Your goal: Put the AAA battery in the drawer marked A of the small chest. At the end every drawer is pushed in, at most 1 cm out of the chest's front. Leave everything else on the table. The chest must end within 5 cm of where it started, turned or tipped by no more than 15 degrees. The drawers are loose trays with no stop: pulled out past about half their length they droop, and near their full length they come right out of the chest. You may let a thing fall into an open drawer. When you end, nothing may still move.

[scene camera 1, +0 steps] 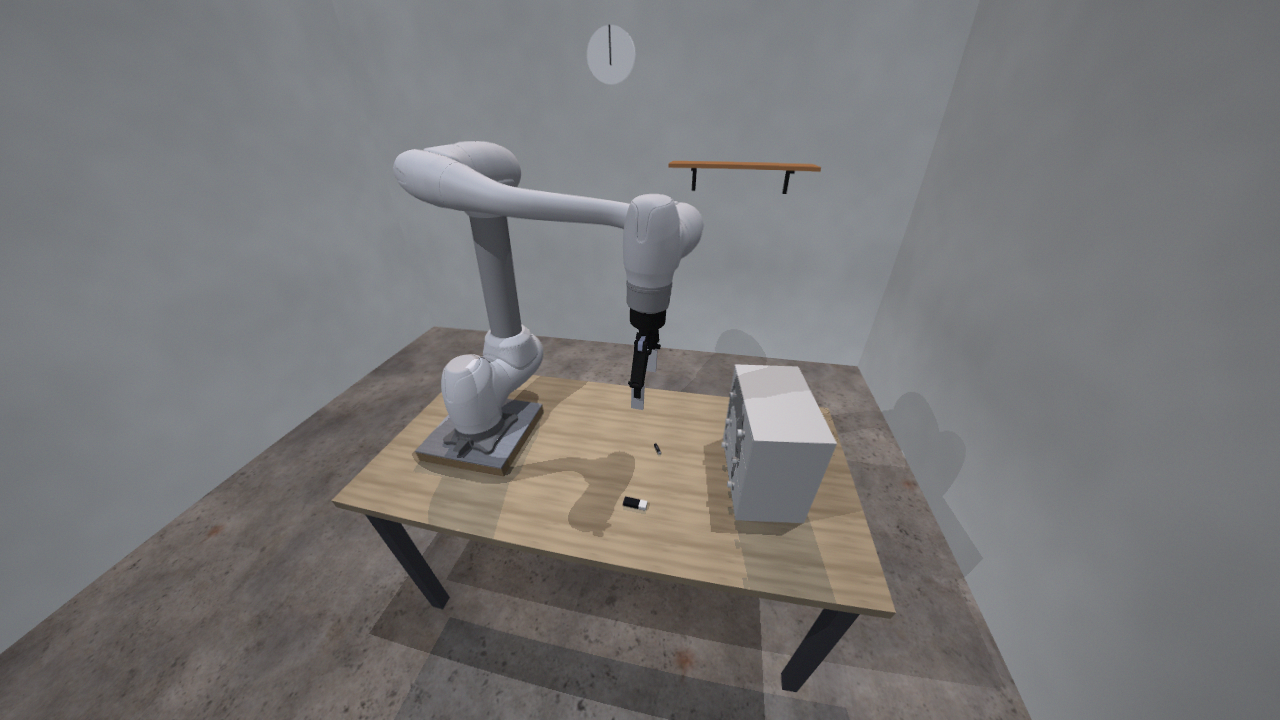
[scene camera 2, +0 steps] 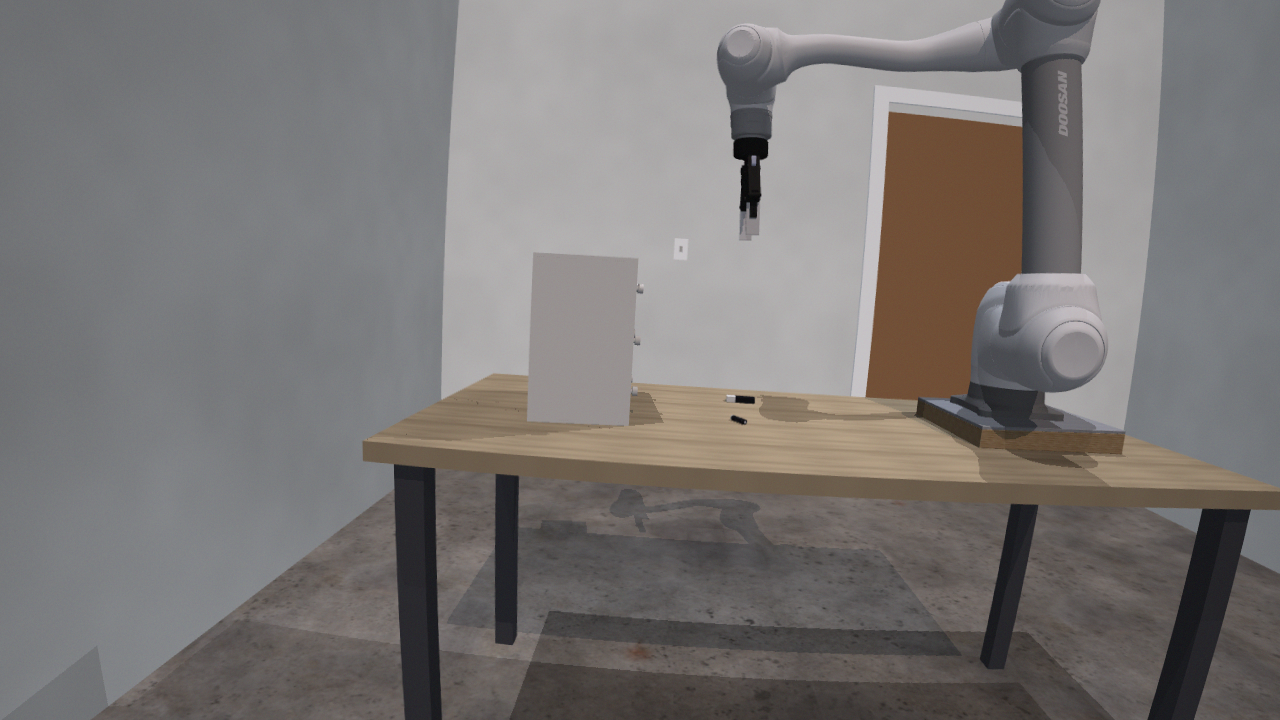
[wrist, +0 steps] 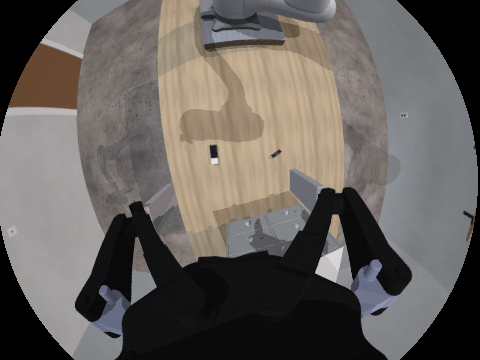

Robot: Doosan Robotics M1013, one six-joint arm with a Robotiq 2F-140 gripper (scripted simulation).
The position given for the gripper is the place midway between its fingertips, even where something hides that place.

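Note:
Gripper (scene camera 2: pixel 748 237) (scene camera 1: pixel 644 388) (wrist: pixel 232 187), visible. Chest (scene camera 2: pixel 582 321) (scene camera 1: pixel 792 446) (wrist: pixel 329 263), visible too.

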